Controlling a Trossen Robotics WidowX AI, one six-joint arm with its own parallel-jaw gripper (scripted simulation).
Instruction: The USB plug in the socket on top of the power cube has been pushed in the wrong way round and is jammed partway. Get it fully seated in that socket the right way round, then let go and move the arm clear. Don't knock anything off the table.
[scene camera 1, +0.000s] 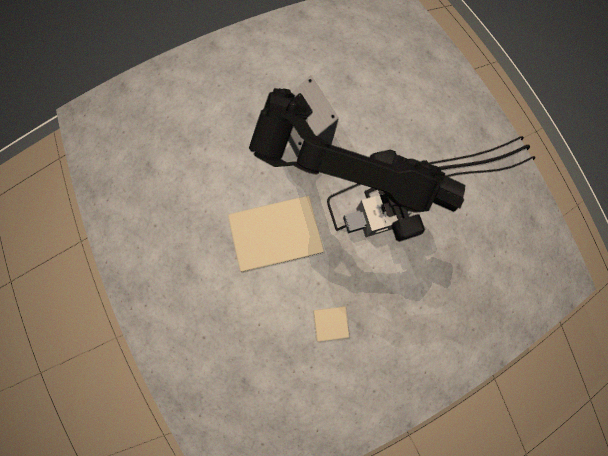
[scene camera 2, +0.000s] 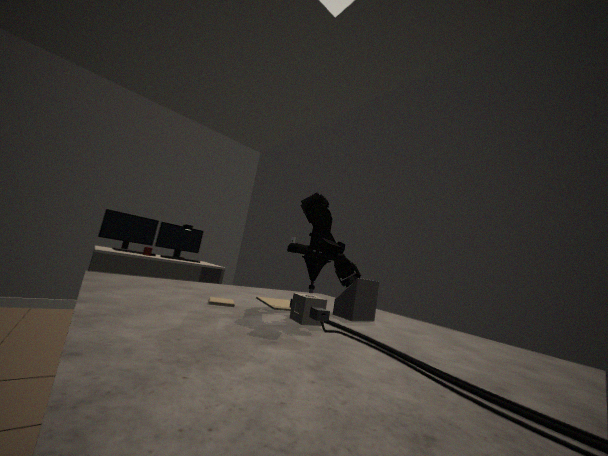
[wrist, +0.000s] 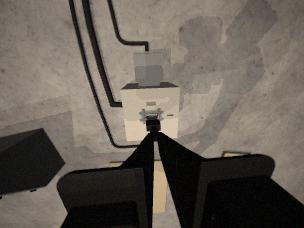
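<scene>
I find my gripper (scene camera 1: 385, 205) at 91 cm from the lens. A tan square (scene camera 1: 331, 323) is here as well, and that square lies 96 cm from the lens.
</scene>
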